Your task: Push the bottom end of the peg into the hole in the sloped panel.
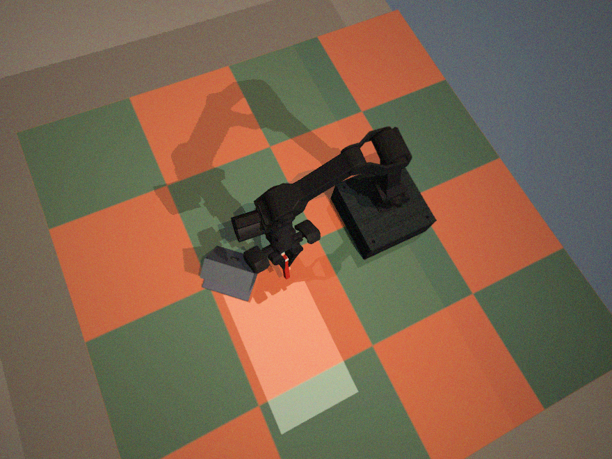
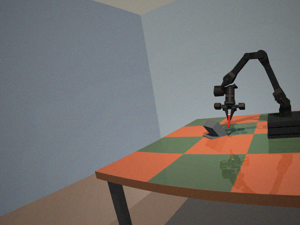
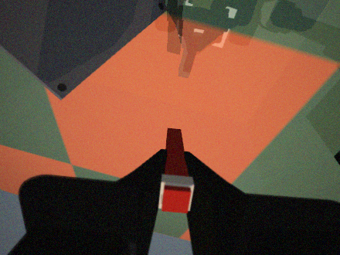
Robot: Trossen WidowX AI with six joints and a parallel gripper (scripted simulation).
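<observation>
Now: gripper tip 130 mm short of the grey sloped panel, 70 mm above it and 60 mm to the left of it. Round my gripper tip: red square peg 20 mm above, 10 mm to the right.
</observation>
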